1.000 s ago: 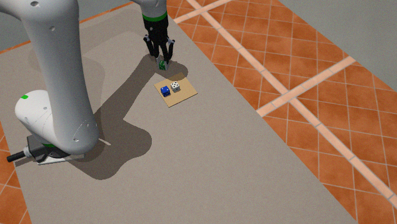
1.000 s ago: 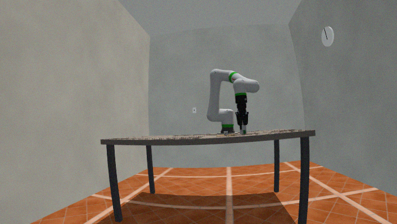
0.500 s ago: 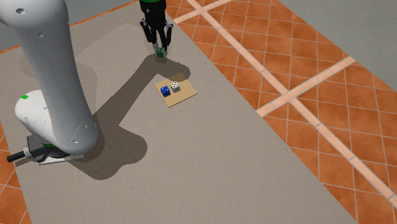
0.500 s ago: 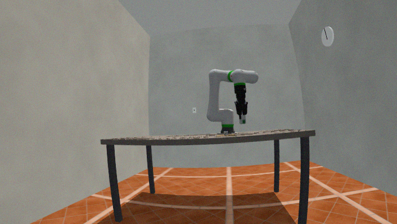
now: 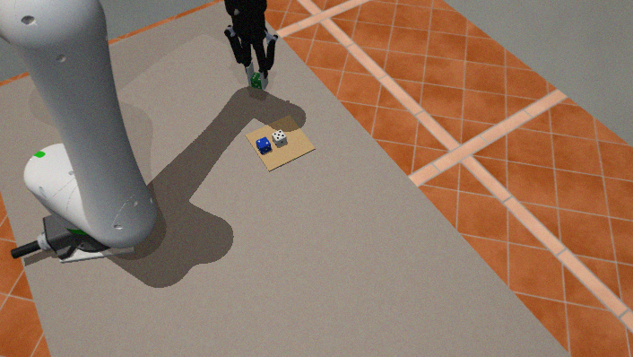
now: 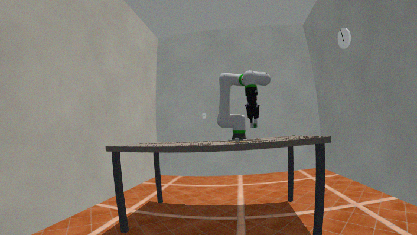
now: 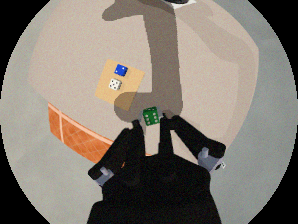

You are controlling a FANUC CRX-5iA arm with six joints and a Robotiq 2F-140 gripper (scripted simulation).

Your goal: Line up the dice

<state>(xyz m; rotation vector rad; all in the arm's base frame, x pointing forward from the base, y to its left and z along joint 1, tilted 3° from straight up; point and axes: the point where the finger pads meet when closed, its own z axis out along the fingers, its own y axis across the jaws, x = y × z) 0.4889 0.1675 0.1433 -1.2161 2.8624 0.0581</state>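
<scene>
Now: hand 130 mm to the left of the white die and 120 mm above it. From my hand the other things lie so: blue die (50 mm behind, 130 mm to the right, 120 mm below); then green die (20 mm below); then tan mat (130 mm to the right, 130 mm below).
</scene>
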